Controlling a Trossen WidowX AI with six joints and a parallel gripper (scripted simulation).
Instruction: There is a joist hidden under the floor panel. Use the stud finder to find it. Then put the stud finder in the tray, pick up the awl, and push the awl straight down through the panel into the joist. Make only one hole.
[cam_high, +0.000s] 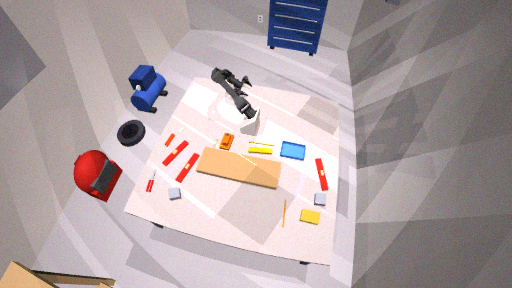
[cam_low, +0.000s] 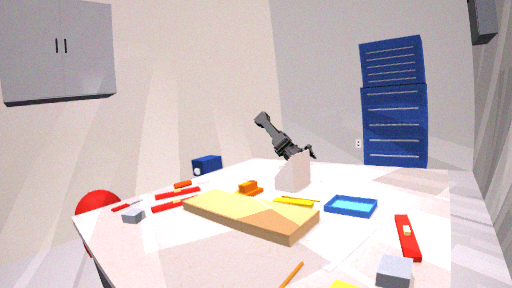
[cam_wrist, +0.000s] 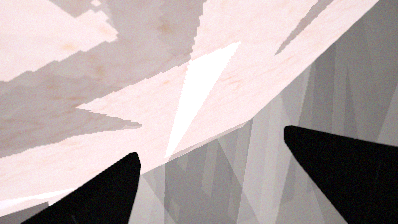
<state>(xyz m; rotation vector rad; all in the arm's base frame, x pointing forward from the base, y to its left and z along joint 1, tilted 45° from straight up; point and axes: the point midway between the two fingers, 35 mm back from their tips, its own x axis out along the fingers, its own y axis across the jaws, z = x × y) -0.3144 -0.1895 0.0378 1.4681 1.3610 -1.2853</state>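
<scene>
Now: gripper tip 53 cm short of the awl, 6 cm to the left of it and 2 cm above it. Also, from my gripper tip: orange stud finder: 50 cm ahead, 1 cm to the left, 1 cm above; blue tray: 46 cm to the left, 44 cm ahead, 2 cm below; yellow bar: 51 cm ahead, 25 cm to the left, 2 cm below.
</scene>
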